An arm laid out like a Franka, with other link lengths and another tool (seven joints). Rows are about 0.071 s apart.
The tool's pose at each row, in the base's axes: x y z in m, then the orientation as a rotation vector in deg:
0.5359, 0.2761, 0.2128, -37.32, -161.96, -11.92
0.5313, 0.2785, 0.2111, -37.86, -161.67, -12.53
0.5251, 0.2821, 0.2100, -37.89, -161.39, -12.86
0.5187, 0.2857, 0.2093, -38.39, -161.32, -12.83
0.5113, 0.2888, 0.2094, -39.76, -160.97, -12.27
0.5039, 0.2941, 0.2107, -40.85, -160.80, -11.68
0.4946, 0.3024, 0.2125, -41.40, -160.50, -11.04
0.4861, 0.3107, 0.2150, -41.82, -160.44, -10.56
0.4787, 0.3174, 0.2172, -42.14, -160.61, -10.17
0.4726, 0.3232, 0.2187, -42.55, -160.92, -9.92
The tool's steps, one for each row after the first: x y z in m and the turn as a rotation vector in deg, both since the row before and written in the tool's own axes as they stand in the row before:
0.0046, -0.0001, 0.0030, -0.44, 0.19, 0.36
0.0066, 0.0003, 0.0030, -0.18, 0.29, 0.05
0.0069, 0.0002, 0.0027, -0.03, -0.06, 0.34
0.0078, -0.0007, 0.0020, 0.25, -0.08, 1.01
0.0090, 0.0012, 0.0012, 0.28, -0.19, 0.79
0.0122, 0.0029, 0.0017, 0.41, 0.07, 0.48
0.0117, 0.0032, 0.0008, 0.27, -0.11, 0.32
0.0099, 0.0023, 0.0006, 0.19, -0.29, 0.20
0.0083, 0.0021, 0.0008, 0.05, -0.43, 0.21

